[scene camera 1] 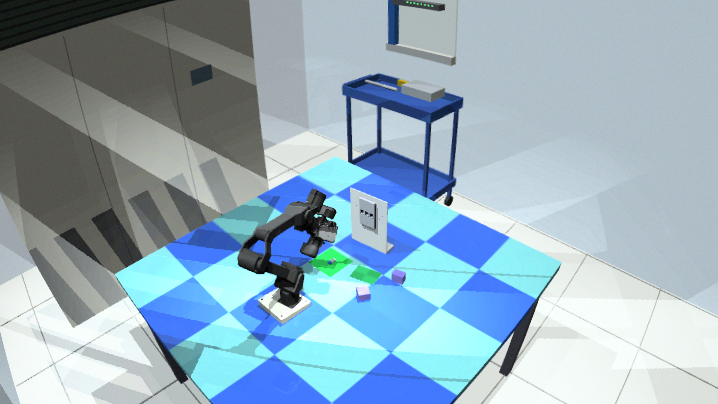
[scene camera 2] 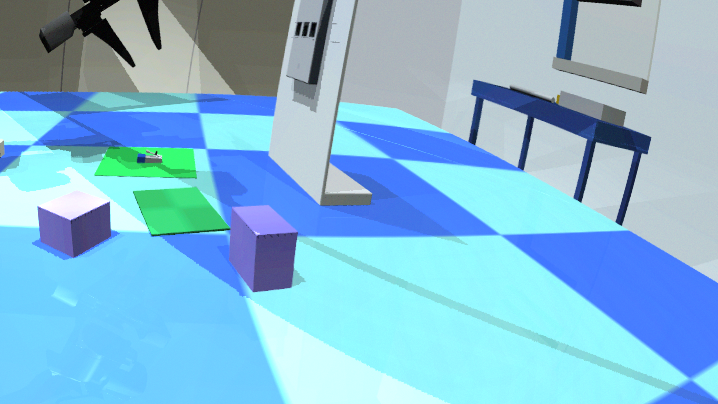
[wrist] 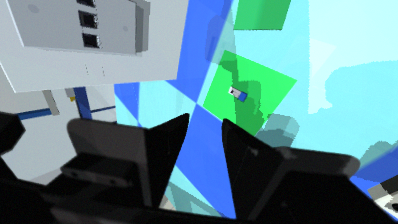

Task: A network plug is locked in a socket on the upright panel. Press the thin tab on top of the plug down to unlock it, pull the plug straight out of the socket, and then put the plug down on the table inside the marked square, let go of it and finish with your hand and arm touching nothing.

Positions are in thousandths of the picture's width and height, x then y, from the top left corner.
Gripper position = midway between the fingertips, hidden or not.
The gripper shows in scene camera 1 (455, 593), in scene camera 2 (204, 142) and in the wrist view (516, 538).
